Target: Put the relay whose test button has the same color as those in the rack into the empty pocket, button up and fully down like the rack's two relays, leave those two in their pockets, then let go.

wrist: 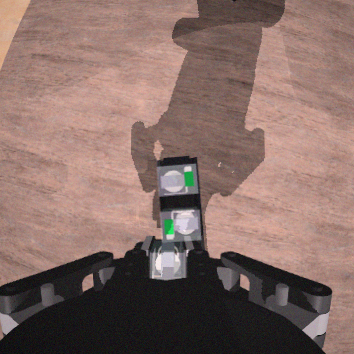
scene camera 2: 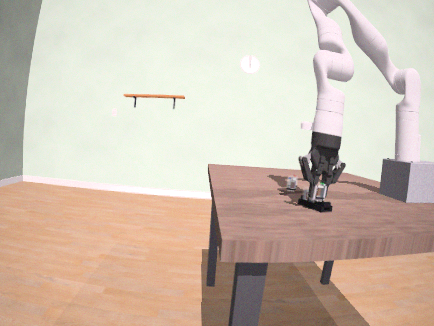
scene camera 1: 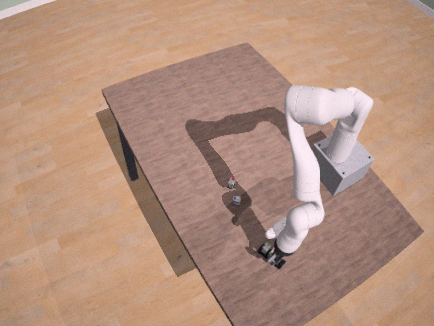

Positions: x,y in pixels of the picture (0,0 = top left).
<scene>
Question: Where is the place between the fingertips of my gripper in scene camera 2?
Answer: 316,200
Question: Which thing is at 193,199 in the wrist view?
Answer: A black rack.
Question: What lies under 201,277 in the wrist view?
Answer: My gripper.
</scene>
